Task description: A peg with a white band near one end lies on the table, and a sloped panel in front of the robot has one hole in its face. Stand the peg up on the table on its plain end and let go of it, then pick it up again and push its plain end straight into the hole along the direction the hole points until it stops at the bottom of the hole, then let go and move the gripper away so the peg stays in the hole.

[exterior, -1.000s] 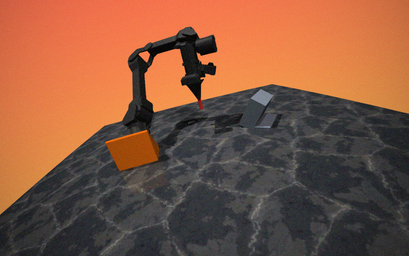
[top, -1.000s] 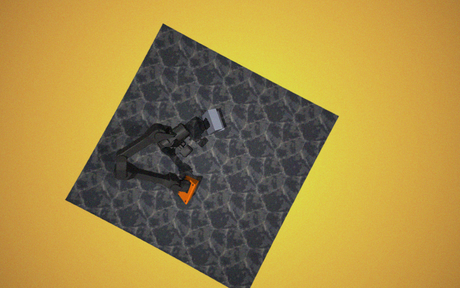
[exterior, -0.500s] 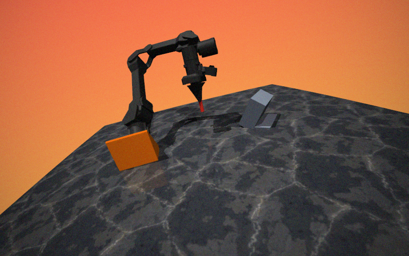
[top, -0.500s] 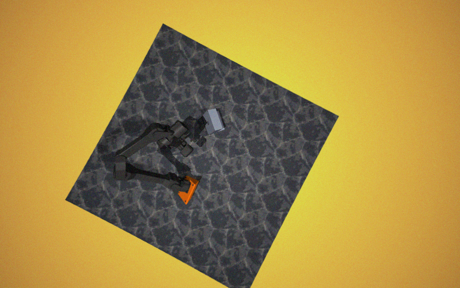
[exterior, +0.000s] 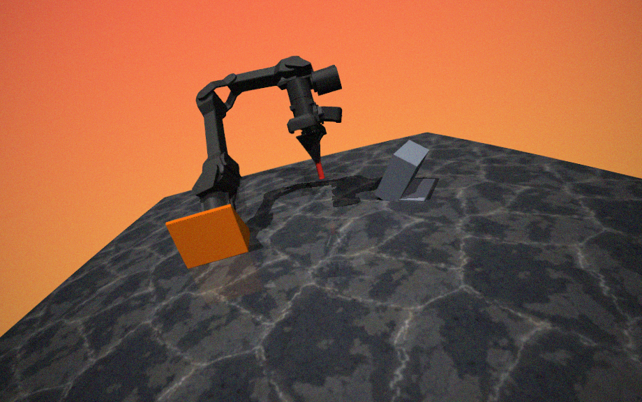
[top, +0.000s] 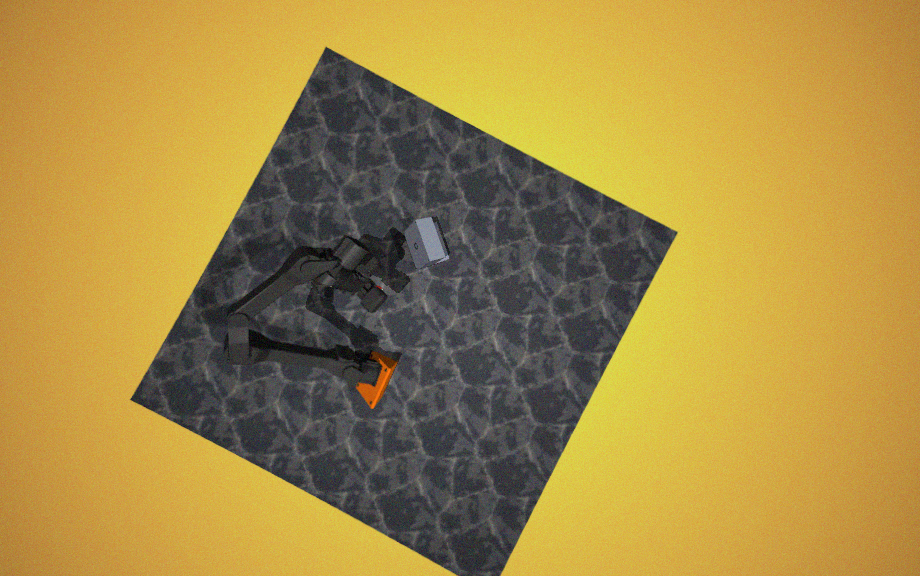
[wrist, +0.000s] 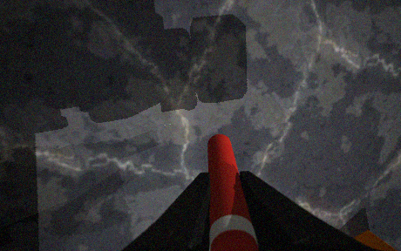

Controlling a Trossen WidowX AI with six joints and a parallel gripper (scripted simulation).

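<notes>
The grey sloped panel is 170 mm ahead of my gripper tip, 90 mm to the right of it and 50 mm below it. The rest, counted from my gripper tip: red peg (20 mm above); flat foot plate (190 mm ahead, 110 mm to the right, 100 mm below).
</notes>
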